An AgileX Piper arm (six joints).
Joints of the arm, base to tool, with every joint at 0 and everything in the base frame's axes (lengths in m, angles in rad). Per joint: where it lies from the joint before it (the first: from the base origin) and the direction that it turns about. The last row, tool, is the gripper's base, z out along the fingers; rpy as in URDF.
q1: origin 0 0 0.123 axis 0 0 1
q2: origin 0 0 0 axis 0 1 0
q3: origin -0.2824 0 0.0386 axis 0 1 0
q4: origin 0.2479 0 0.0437 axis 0.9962 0 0.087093
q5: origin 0 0 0 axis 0 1 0
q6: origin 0.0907 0 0.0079 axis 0.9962 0 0.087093
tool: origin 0 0 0 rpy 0 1.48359 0
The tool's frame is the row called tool.
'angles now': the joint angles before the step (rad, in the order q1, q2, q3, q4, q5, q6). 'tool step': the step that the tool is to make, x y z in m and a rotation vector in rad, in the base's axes. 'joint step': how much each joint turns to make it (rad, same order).
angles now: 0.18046 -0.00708 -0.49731 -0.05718 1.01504 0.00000
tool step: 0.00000 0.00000 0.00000 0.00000 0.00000 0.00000
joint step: 0.00000 0.00000 0.00000 0.00000 0.00000 0.00000
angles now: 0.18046 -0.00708 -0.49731 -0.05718 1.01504 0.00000
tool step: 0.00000 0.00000 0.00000 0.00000 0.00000 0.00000
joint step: 0.00000 0.00000 0.00000 0.00000 0.00000 0.00000
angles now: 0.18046 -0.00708 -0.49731 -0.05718 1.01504 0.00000
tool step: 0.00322 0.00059 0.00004 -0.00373 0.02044 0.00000
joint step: -0.00003 0.02078 0.00003 0.00003 -0.00003 -0.00003
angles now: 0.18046 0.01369 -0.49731 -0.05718 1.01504 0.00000
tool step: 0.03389 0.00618 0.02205 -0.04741 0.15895 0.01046
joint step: 0.00000 0.25308 -0.09038 0.00000 0.00116 -0.02098
